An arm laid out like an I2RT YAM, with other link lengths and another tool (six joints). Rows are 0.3 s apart.
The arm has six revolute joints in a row. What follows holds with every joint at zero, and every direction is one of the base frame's.
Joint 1 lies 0.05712 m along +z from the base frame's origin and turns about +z.
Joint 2 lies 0.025 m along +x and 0.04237 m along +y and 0.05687 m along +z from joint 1 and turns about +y.
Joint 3 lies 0.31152 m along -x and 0.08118 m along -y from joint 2 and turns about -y.
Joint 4 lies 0.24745 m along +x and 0.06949 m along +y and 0.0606 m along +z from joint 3 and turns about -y.
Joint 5 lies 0.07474 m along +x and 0.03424 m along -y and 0.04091 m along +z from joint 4 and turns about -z.
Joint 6 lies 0.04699 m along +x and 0.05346 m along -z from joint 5 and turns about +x.
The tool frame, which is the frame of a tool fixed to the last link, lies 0.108 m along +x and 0.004 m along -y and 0.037 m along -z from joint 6; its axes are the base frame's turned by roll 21.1, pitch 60.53 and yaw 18.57 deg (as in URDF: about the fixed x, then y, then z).
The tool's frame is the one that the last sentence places.
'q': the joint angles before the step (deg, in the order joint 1, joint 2, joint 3, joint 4, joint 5, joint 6). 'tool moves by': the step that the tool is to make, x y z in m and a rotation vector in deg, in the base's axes. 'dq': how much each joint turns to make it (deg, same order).
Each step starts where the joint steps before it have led.
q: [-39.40 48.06 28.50 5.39 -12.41 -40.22]
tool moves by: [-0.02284 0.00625 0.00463 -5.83 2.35 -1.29]
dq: [0.02 -6.64 -1.08 -4.75 2.70 -5.62]
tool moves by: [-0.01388 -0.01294 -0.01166 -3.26 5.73 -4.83]
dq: [0.06 0.75 -0.71 -1.45 6.31 -4.73]
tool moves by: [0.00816 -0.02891 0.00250 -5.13 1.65 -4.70]
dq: [-0.05 7.03 -0.70 9.67 5.81 -3.61]
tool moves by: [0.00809 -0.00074 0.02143 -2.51 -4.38 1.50]
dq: [-0.01 -0.40 0.63 3.93 -1.65 0.51]
